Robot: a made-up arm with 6 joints.
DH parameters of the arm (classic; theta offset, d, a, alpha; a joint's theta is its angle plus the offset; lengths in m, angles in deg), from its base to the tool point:
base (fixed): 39.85 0 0.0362 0
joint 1: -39.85 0.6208 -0.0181 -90
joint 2: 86.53 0 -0.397 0
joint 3: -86.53 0.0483 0.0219 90
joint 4: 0 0.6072 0.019 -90
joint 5: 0 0.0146 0.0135 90
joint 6: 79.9 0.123 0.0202 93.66
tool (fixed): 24.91 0.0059 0 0
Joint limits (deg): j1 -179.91..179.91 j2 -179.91..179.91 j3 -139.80..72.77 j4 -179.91..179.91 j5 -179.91..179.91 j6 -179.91..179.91
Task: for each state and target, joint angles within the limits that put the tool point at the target. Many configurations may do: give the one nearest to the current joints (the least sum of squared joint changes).
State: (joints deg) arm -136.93 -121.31 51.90 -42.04 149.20 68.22
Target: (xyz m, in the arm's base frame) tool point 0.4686 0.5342 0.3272
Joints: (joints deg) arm -129.02 -153.45 60.71 -43.27 154.38 67.75
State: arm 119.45 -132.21 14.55 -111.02 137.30 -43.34
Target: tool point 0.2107 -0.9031 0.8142
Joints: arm 95.89 -85.86 16.18 -110.95 97.82 -40.57
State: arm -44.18 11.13 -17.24 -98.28 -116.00 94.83
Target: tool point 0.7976 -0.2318 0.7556
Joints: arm -26.39 53.56 42.76 -104.59 -128.29 93.87
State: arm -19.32 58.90 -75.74 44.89 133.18 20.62
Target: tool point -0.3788 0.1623 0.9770
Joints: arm -0.30 20.35 -118.47 51.12 140.19 19.72
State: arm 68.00 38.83 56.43 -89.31 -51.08 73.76
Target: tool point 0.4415 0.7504 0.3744
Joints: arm 52.09 60.50 67.19 -91.11 -47.52 73.07
